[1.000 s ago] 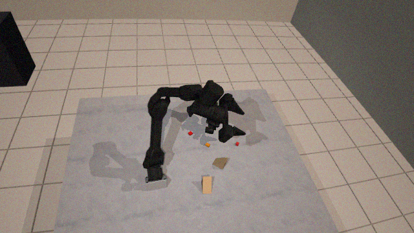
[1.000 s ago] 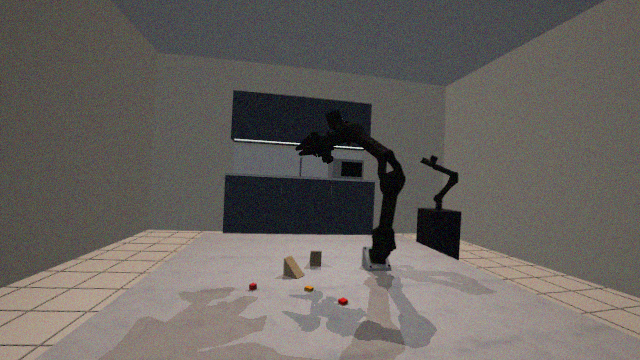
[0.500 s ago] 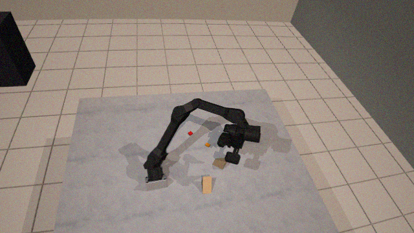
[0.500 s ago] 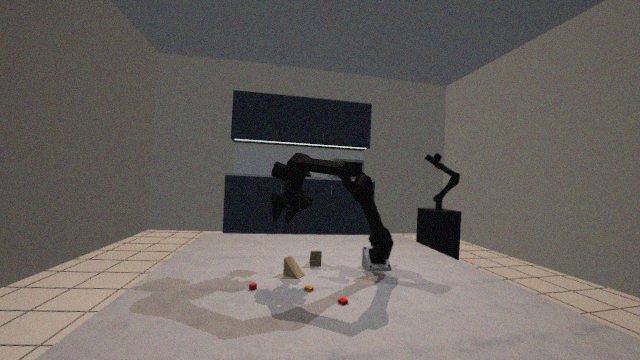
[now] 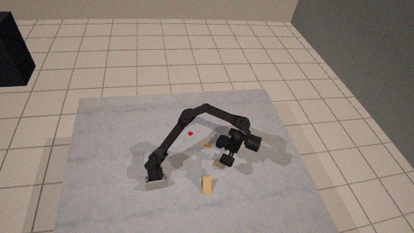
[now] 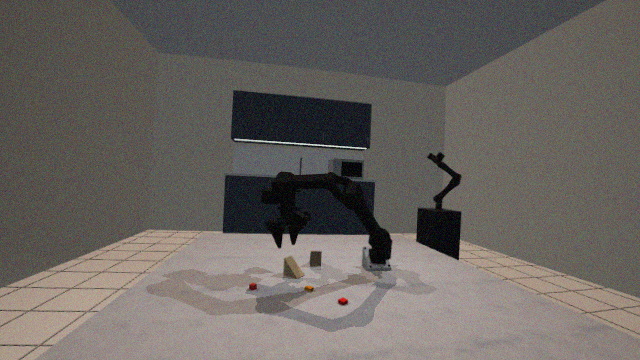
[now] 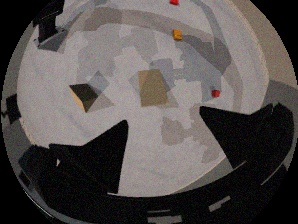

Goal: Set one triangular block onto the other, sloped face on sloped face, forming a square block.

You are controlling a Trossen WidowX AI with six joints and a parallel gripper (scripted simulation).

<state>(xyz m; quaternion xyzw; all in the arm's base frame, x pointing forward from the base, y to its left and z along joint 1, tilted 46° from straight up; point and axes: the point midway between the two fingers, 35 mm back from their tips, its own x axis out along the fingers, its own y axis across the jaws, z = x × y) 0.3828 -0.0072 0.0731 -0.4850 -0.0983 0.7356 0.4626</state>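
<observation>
Now: gripper tip 9 cm above the tan triangular block, 2 cm past it and 1 cm to the right of it. Also, from my gripper tip: small orange cube: 15 cm to the left, 10 cm below, 7 cm behind.
</observation>
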